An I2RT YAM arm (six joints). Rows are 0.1 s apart.
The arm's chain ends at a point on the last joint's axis. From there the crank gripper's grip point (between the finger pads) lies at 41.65 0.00 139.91 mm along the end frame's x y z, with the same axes.
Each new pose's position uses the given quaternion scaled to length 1; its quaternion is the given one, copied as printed.
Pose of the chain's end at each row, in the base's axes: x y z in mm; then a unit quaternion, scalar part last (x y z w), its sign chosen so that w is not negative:
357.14 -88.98 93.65 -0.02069 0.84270 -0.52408 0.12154
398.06 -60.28 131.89 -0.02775 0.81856 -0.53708 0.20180
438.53 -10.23 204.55 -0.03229 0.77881 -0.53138 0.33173
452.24 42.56 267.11 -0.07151 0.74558 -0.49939 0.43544
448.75 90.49 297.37 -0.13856 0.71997 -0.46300 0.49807
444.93 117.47 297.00 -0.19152 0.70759 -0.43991 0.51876
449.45 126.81 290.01 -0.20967 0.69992 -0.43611 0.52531
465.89 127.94 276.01 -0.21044 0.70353 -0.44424 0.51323
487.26 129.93 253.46 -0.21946 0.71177 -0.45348 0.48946
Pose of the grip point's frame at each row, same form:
348.45 -218.61 27.10 -0.02069 0.84270 -0.52408 0.12154
410.26 -192.65 71.57 -0.02775 0.81856 -0.53708 0.20180
483.23 -139.81 154.35 -0.03229 0.77881 -0.53138 0.33173
527.65 -75.47 225.97 -0.07151 0.74558 -0.49939 0.43544
547.66 -11.00 262.33 -0.13856 0.71997 -0.46300 0.49807
555.04 27.87 262.99 -0.19152 0.70759 -0.43991 0.51876
562.92 40.91 257.53 -0.20967 0.69992 -0.43611 0.52531
577.07 39.38 242.74 -0.21044 0.70353 -0.44424 0.51323
594.91 38.17 217.40 -0.21946 0.71177 -0.45348 0.48946

